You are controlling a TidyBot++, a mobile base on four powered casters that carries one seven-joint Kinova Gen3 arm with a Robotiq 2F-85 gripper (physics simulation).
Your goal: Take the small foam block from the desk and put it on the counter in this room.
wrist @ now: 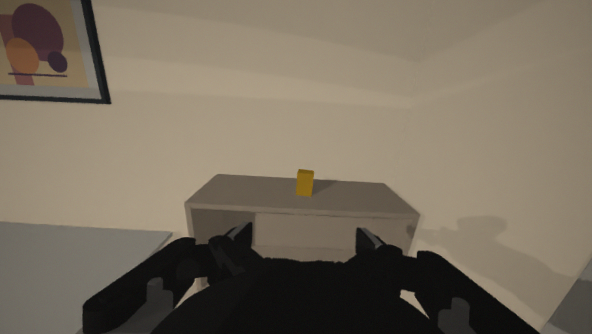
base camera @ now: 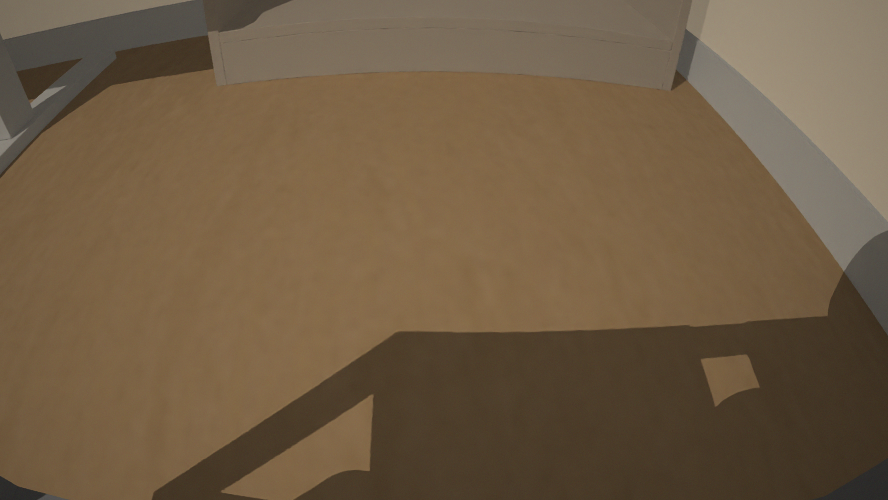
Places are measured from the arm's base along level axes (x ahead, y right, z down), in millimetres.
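Where they show: gripper, between the fingertips: [wrist: 303,236].
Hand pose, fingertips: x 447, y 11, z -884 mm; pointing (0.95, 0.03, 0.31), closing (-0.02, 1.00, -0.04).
Things, the pixels of their top centre, and the offset from my fingertips. "spot": a spot on its surface instead. Level surfaces: height alone.
- small upright yellow block, centre of its top: [wrist: 305,171] dz +130, dx +543, dy +21 mm
- pale grey desk-like top, height of its surface: dz +560 mm
- white-grey leg, a spot on its surface: [base camera: 11,99] spot: dz +1198, dx +285, dy -745 mm
A small upright yellow block [wrist: 305,183], which looks like the foam block, stands on top of a beige-grey, open-fronted cabinet [wrist: 250,192] [base camera: 434,55] in the wrist view. My gripper [wrist: 303,236] is open and empty. Its fingers show low in the wrist view, in front of the cabinet and well short of the block, which appears above and between the fingertips. A pale grey desk-like top [wrist: 75,270] shows at the lower left of the wrist view. I cannot tell which surface is the counter.
A white-grey leg [base camera: 11,99] with a long foot [base camera: 68,90] stands at the left in the base view. A wall [base camera: 807,80] with a grey baseboard [base camera: 770,136] runs along the right. A framed picture [wrist: 37,45] hangs at the upper left in the wrist view.
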